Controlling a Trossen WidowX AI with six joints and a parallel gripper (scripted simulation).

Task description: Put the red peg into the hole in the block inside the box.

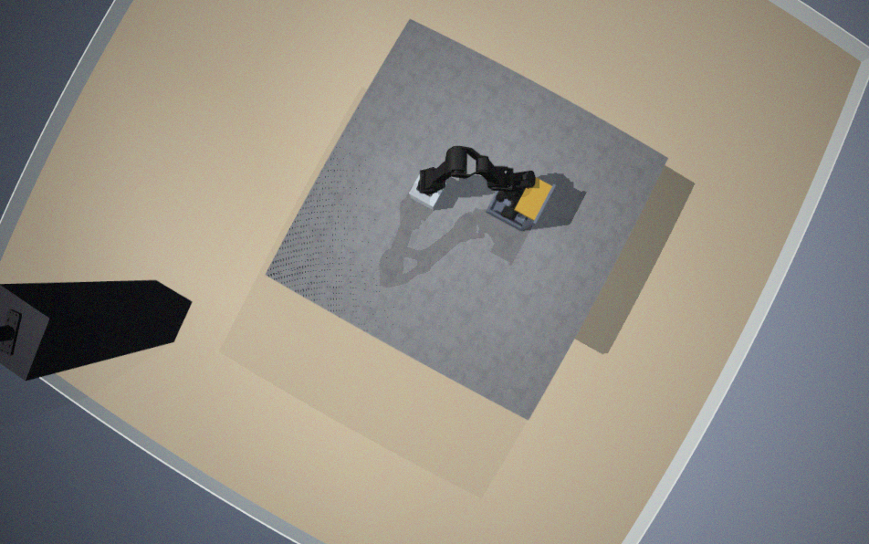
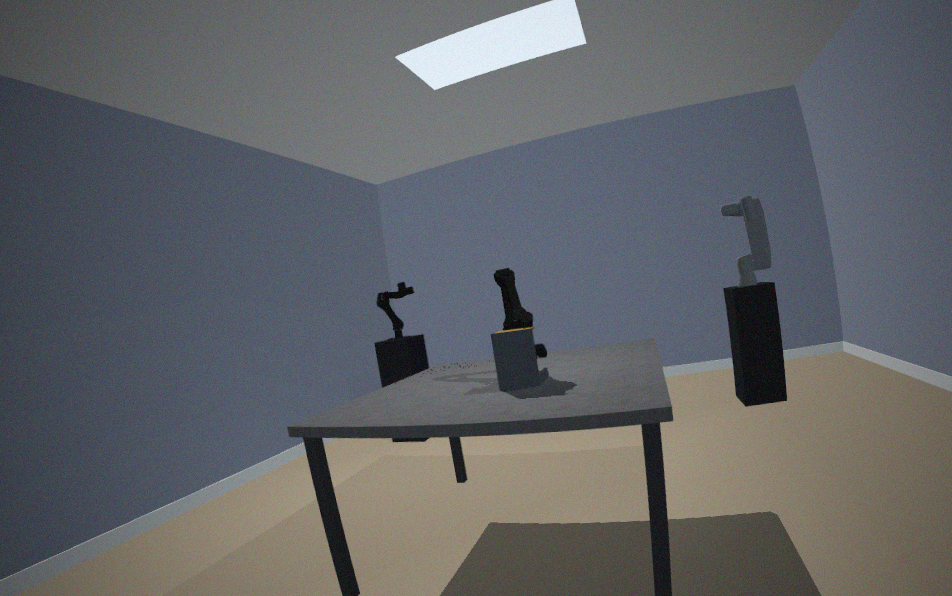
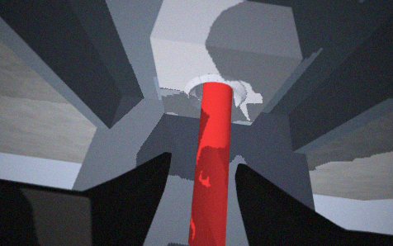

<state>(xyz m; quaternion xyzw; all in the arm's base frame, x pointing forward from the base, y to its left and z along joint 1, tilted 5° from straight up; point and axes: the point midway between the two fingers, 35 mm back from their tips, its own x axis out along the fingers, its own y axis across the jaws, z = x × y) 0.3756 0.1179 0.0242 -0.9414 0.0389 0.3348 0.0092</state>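
Right now the red peg is 4 cm behind my gripper tip. Round my gripper tip: orange roof (15 cm above, 2 cm behind).
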